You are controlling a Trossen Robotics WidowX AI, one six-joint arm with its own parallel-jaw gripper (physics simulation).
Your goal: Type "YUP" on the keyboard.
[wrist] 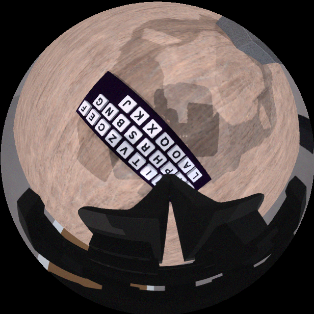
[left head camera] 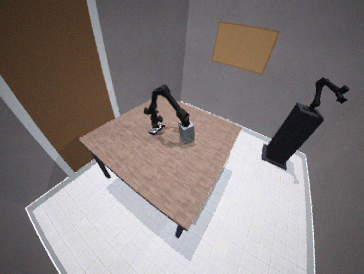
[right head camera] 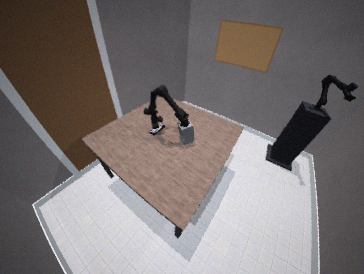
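Seen in the pictures: gripper, fingertip midpoint: (right head camera: 155, 128); arm's base, origin of the base link: (left head camera: 185, 124) (right head camera: 185, 124).
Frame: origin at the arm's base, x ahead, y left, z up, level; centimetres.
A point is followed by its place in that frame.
A small dark keyboard (left head camera: 156, 130) @[x 30.3, y 5.4, z -18.7 cm] (right head camera: 157, 130) @[x 29.9, y 4.9, z -18.7 cm] (wrist: 145, 145) with white letter keys lies on the table. In the wrist view it runs diagonally, with its letters upside down. My gripper (left head camera: 156, 125) @[x 32.1, y 5.9, z -16.7 cm] (right head camera: 156, 126) @[x 32.1, y 5.9, z -16.7 cm] (wrist: 168, 177) is shut and empty, its tips at the keyboard's lower right part. The P key (wrist: 167, 169) shows just above the tips and is partly covered. The Y and U keys are mostly hidden by the fingers. Whether the tips touch a key cannot be told.
The wooden table (left head camera: 165, 165) @[x -2.4, y 34.9, z -20.5 cm] (right head camera: 160, 165) @[x 0.0, y 36.8, z -20.5 cm] carries the grey block (left head camera: 187, 134) @[x -4.4, y 3.3, z -7.7 cm] (right head camera: 186, 134) @[x -4.3, y 3.5, z -7.6 cm] (wrist: 245, 40) at my arm's base, right of the keyboard. A second arm stands on a black pedestal (left head camera: 294, 134) (right head camera: 300, 134) away from the table. Shadows fall around the keyboard.
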